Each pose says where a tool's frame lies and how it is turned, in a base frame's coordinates. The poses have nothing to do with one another.
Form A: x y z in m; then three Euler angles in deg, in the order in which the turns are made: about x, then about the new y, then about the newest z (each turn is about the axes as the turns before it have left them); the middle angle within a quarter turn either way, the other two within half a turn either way.
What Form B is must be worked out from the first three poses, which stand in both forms.
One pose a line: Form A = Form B
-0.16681 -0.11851 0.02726 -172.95 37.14 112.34 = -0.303 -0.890 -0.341 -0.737 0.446 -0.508 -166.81 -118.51 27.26
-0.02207 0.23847 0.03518 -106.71 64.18 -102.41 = -0.094 0.466 0.880 0.425 -0.780 0.459 -22.07 238.47 35.18
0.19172 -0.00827 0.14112 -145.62 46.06 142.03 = -0.547 -0.187 -0.816 -0.427 0.901 0.080 191.72 -8.27 141.12
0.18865 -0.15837 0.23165 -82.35 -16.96 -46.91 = 0.653 0.100 0.750 0.699 0.302 -0.649 188.65 -158.37 231.65
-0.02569 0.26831 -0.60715 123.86 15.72 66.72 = 0.380 -0.423 0.822 -0.884 -0.427 0.190 -25.69 268.31 -607.15
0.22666 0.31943 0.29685 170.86 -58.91 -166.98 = -0.503 0.355 0.788 0.116 0.931 -0.345 226.66 319.43 296.85
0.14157 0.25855 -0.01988 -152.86 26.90 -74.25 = 0.242 0.800 0.548 0.858 -0.440 0.264 141.57 258.55 -19.88
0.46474 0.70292 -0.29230 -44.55 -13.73 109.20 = -0.319 0.618 -0.718 -0.917 -0.392 0.071 464.74 702.92 -292.30
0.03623 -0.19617 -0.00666 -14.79 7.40 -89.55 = 0.008 -0.967 0.254 0.992 -0.025 -0.127 36.23 -196.17 -6.66
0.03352 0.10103 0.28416 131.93 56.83 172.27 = -0.542 -0.707 -0.454 -0.074 0.578 -0.812 33.52 101.03 284.16
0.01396 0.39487 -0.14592 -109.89 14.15 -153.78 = -0.870 0.357 0.341 0.428 0.204 0.880 13.96 394.87 -145.92
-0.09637 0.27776 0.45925 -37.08 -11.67 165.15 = -0.947 0.087 -0.311 -0.251 -0.802 0.541 -96.37 277.76 459.25
